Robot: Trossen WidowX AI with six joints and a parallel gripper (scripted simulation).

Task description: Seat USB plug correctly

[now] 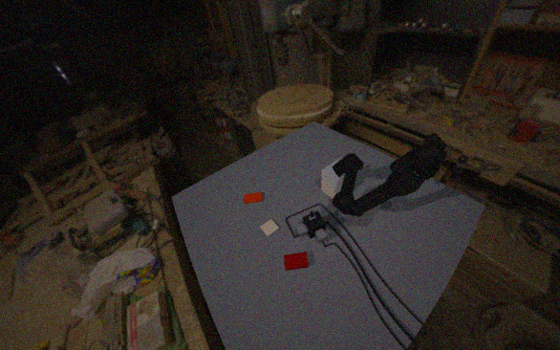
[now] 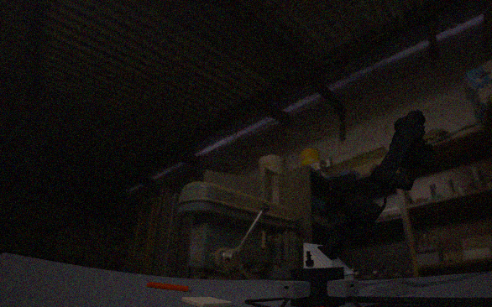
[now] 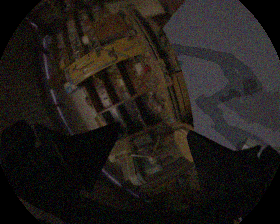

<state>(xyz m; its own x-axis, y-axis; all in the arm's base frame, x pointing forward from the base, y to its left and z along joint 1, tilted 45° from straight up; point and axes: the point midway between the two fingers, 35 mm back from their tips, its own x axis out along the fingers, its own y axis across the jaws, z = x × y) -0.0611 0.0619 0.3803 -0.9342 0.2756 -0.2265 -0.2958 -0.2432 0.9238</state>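
Right now my gripper tip is 370 mm short of the USB plug, 240 mm to the left of it and 250 mm above it. Also, from my gripper tip: white tile (520 mm ahead, 380 mm to the right, 340 mm below); red tile (540 mm ahead, 170 mm to the right, 330 mm below); orange tile (470 mm ahead, 600 mm to the right, 340 mm below).
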